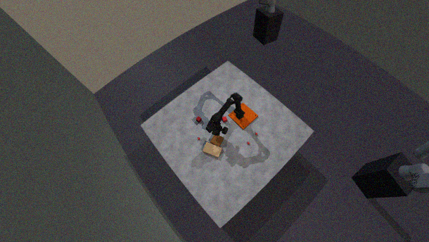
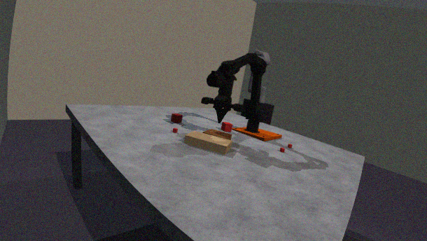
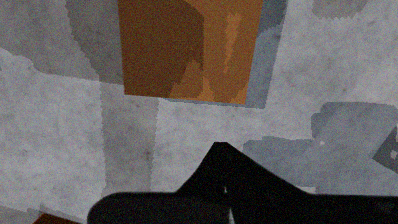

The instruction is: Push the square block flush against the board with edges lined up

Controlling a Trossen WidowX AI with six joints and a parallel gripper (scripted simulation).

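My gripper tip is 50 mm short of the brown square block, 60 mm to the right of it and 40 mm above it. Round my gripper tip: pale wooden board (130 mm ahead, 120 mm to the left, 40 mm below).
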